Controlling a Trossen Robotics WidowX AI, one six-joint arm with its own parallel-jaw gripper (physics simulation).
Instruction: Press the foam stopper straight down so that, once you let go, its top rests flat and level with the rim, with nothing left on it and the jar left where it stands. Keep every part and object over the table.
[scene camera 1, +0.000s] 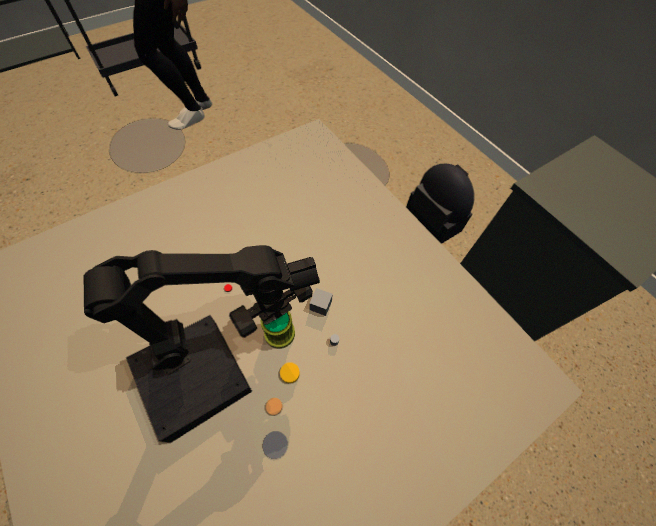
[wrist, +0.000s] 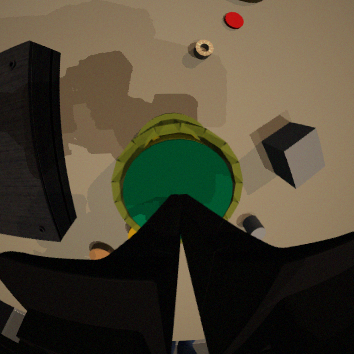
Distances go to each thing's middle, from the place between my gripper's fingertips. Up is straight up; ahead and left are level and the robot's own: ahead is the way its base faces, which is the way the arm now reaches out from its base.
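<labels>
Grey block (wrist: 294, 151): 9 cm below my hand and 14 cm ahead of it. Olive ribbed jar (scene camera 1: 280, 333): 6 cm below my hand.
</labels>
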